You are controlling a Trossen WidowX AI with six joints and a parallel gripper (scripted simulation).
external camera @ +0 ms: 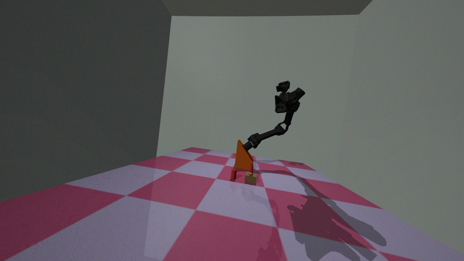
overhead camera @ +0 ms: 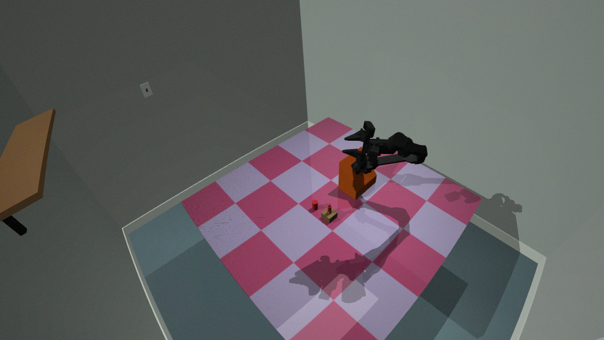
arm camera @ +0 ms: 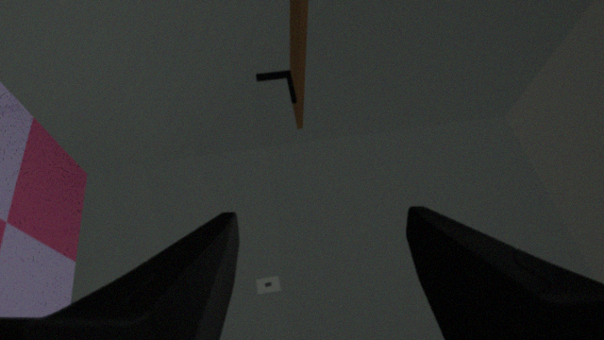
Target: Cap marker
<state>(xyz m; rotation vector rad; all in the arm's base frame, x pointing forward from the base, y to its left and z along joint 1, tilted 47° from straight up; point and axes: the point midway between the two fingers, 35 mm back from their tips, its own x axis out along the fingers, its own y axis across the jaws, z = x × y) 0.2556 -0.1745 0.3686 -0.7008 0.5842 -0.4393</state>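
Right now the red cap is 10 mm behind my gripper tip, 180 mm to the right of it and 490 mm below it. From my gripper tip the other things lie so: holder block (10 mm behind, 80 mm to the right, 500 mm below).
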